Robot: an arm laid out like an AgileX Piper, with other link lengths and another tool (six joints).
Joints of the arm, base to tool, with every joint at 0 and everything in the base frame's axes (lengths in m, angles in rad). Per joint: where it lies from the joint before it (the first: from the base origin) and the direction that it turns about. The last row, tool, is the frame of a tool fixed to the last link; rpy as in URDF.
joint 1: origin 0 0 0.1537 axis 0 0 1
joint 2: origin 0 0 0 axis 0 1 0
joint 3: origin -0.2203 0 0.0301 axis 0 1 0
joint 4: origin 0.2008 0 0.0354 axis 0.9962 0 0.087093
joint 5: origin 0 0 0 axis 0 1 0
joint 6: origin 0.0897 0 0.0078 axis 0.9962 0 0.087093
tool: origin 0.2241 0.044 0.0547 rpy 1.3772 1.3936 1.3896
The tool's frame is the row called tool.
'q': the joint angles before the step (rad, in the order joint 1, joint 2, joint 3, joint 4, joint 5, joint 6). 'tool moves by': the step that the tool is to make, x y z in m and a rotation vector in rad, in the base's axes. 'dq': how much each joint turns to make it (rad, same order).
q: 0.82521 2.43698 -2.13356 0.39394 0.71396 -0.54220
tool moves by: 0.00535 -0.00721 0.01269 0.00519 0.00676 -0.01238
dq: -0.02098 -0.03030 0.00003 0.00361 0.03263 0.00400
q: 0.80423 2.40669 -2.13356 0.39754 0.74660 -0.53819
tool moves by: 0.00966 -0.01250 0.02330 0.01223 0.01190 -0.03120
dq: -0.03385 -0.05448 -0.00025 -0.00017 0.05228 0.02318
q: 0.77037 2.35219 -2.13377 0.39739 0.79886 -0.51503
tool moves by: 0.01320 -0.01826 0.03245 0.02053 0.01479 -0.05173
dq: -0.04566 -0.07531 -0.00038 -0.00306 0.06555 0.04248
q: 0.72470 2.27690 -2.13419 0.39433 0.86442 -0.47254
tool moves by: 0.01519 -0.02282 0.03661 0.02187 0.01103 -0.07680
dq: -0.04488 -0.08831 -0.00047 -0.02404 0.06529 0.07723
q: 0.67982 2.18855 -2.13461 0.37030 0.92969 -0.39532
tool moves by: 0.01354 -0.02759 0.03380 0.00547 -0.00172 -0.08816
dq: -0.03455 -0.09397 0.00044 -0.05706 0.06571 0.09792
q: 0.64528 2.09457 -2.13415 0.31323 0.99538 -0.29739
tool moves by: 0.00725 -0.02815 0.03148 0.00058 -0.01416 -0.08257
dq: -0.02166 -0.10308 0.01817 -0.06497 0.05404 0.08986
